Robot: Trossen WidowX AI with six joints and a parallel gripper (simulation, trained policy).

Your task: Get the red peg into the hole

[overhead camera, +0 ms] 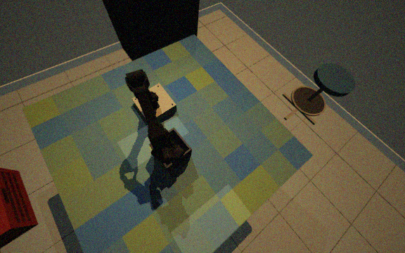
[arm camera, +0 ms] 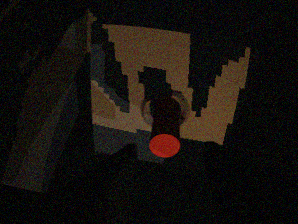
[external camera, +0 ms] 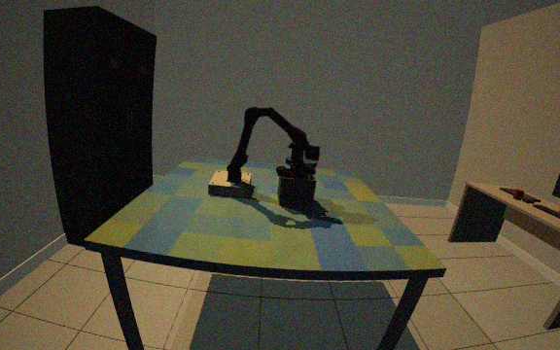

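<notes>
Right now my gripper tip is 3 cm above the red peg, 1 cm to the left of it and 1 cm short of it.
</notes>
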